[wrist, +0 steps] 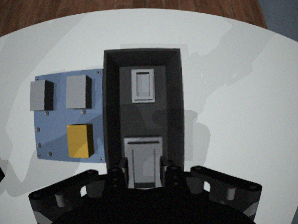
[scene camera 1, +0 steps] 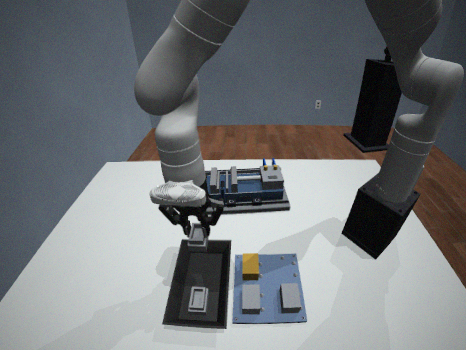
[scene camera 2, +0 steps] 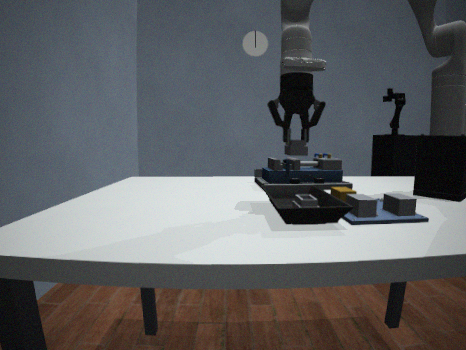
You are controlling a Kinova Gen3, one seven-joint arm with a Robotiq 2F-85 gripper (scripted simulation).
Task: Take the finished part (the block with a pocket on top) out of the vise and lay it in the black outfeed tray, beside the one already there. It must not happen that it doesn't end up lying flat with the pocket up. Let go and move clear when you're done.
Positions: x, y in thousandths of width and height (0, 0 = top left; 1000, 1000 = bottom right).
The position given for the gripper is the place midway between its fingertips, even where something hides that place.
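Labels:
The gripper is visible in scene camera 2 (634, 416) and in scene camera 1 (426, 670), and the wrist view (482, 739) shows it too.

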